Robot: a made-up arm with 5 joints.
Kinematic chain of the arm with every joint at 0, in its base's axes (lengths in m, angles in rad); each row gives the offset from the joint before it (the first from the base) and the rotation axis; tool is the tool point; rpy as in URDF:
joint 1: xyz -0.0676 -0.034 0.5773 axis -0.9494 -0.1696 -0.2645
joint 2: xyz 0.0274 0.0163 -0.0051 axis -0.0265 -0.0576 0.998
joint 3: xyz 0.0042 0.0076 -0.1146 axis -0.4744 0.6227 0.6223
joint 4: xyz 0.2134 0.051 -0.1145 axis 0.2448 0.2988 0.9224
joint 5: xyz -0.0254 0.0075 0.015 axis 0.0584 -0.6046 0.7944
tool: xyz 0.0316 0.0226 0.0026 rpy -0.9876 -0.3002 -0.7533
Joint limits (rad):
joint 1: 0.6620..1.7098
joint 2: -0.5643..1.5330
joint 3: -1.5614..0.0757
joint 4: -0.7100..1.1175
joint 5: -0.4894..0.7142
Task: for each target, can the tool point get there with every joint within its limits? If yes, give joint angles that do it. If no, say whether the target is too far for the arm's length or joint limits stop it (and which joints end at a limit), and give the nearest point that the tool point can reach.
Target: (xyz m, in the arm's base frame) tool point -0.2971 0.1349 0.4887
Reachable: no: joint limits stop it (at a limit: joint 1, joint 2, joint 5) | nearest point -0.0244 0.0794 0.3172 | short by 0.327 m
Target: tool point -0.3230 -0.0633 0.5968
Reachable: no: joint limits stop it (at a limit: joint 1, joint 2, joint 3, joint 4, joint 5) | nearest point -0.0871 -0.0640 0.7560 | short by 0.285 m
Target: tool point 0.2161 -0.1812 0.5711
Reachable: yes | joints 1.4750 0.2176 -0.4689 -0.1504 0.1155
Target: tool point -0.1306 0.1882 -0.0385
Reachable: no: too far | nearest point -0.0555 0.0365 0.2408 | short by 0.327 m
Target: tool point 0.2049 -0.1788 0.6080
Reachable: yes | joints 1.0083 -0.1867 -0.6076 -0.5479 0.2782
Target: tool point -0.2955 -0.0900 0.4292
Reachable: no: joint limits stop it (at a limit: joint 2, joint 3, joint 5) | nearest point -0.0424 -0.0848 0.2783 | short by 0.295 m
